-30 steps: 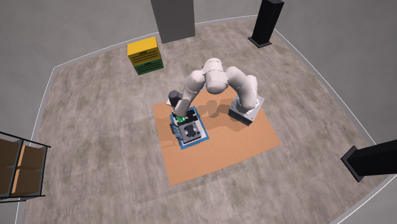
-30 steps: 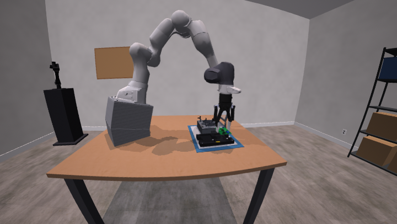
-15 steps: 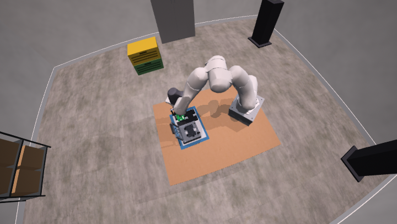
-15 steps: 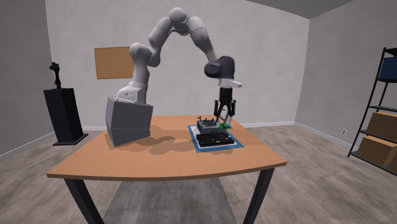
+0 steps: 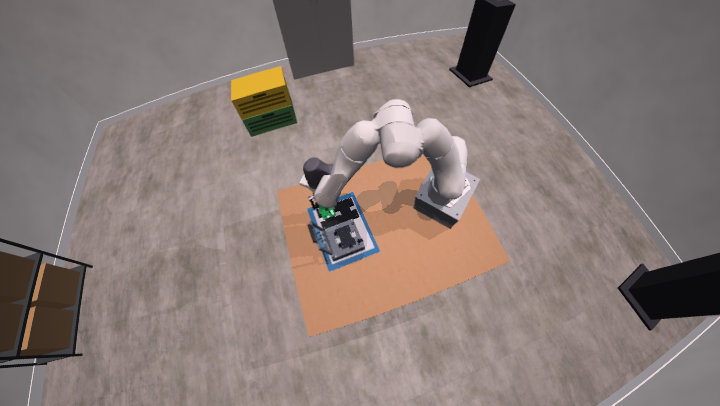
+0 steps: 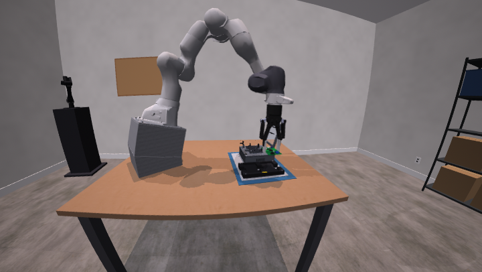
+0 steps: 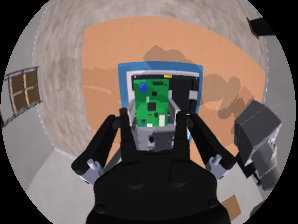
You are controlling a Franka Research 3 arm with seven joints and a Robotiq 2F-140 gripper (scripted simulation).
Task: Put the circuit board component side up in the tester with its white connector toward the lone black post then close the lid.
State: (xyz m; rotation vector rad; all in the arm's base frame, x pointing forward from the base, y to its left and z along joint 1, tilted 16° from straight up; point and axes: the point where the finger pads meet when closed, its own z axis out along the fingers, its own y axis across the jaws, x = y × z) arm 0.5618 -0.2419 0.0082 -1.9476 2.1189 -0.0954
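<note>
The green circuit board is 20 mm below my hand. From my hand the other things lie so: tester lid: 160 mm to the left, 90 mm ahead, 40 mm above.
</note>
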